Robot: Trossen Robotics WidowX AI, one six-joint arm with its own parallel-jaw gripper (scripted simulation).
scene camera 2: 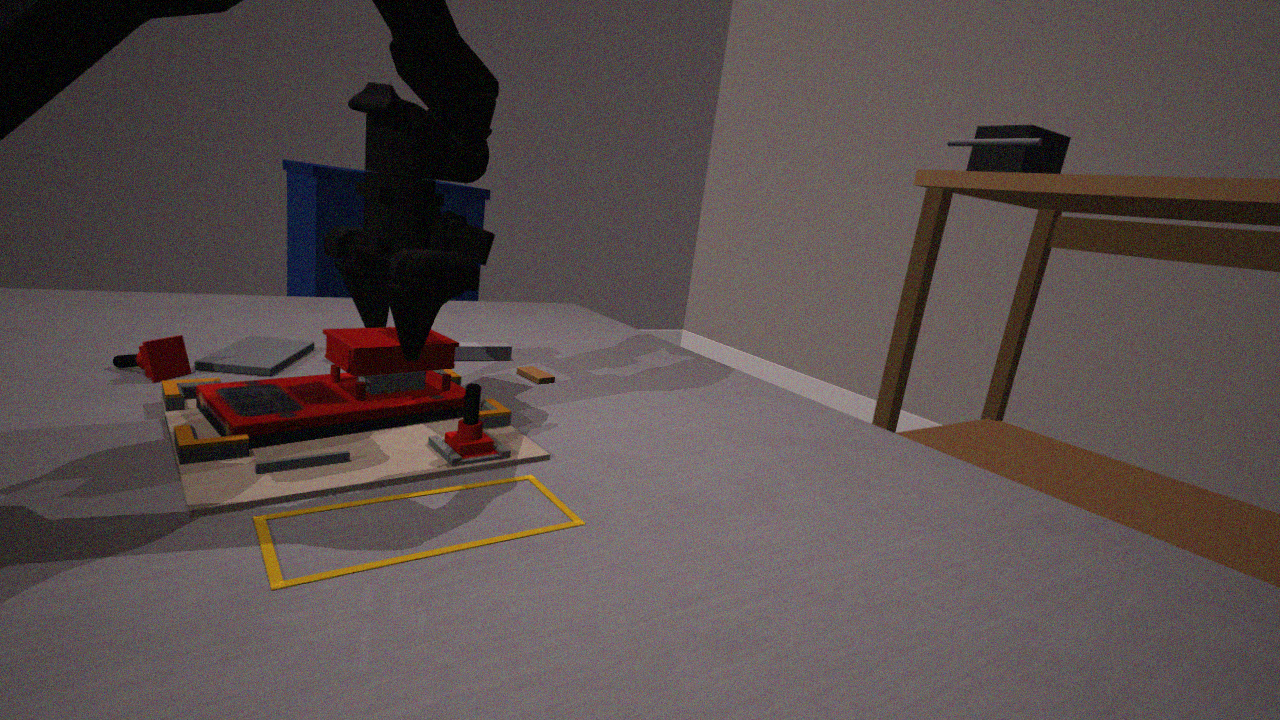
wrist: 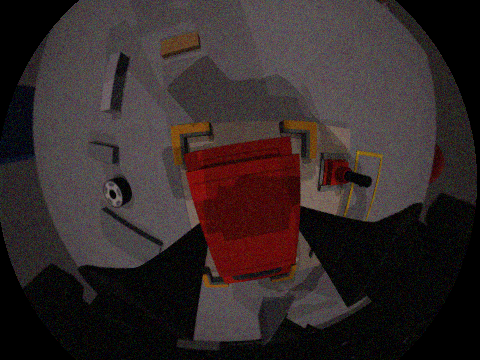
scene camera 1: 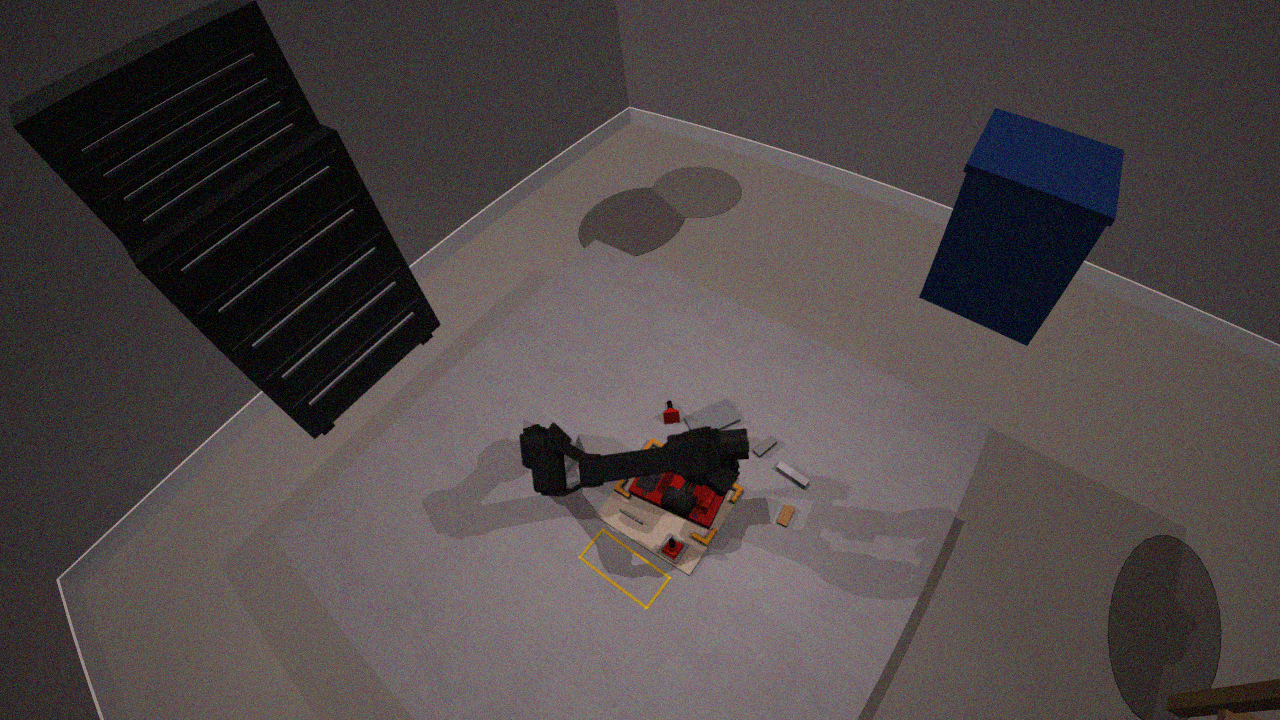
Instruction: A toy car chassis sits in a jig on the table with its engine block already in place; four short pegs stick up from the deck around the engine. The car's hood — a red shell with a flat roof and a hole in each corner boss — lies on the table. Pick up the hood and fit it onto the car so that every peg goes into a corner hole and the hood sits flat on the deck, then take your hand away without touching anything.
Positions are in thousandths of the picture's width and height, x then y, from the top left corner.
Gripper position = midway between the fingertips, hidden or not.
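My gripper (scene camera 2: 307, 485) is also in the wrist view (wrist: 522, 610) and in scene camera 1 (scene camera 1: 543, 678). The gripper holds a red hood (wrist: 520, 579). A pale baseplate (scene camera 2: 171, 659) is in the scene too; the wrist view (wrist: 657, 399) and scene camera 1 (scene camera 1: 505, 728) also show the pale baseplate.
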